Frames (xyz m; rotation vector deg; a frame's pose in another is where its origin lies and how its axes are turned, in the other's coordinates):
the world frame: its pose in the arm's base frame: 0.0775 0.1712 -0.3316 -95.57 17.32 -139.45
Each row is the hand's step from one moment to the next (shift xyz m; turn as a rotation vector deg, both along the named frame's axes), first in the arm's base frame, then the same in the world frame.
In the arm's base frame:
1: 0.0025 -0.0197 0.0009 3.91 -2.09 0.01
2: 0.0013 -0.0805 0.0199 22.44 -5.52 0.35
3: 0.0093 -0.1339 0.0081 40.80 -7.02 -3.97
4: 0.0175 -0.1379 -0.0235 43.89 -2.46 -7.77
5: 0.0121 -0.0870 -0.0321 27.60 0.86 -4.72
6: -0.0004 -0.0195 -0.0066 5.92 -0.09 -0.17
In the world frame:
1: 0.0050 0.0188 0.0040 -0.85 2.13 3.80
2: 0.0381 0.0724 0.0137 -6.28 5.89 21.45
3: 0.0384 0.1272 0.0206 -16.32 9.02 37.17
4: 0.0081 0.1397 0.0174 -22.01 5.72 38.41
5: -0.0108 0.0927 0.0059 -14.31 1.23 24.05
6: -0.0008 0.0205 -0.0014 -2.24 0.31 5.47

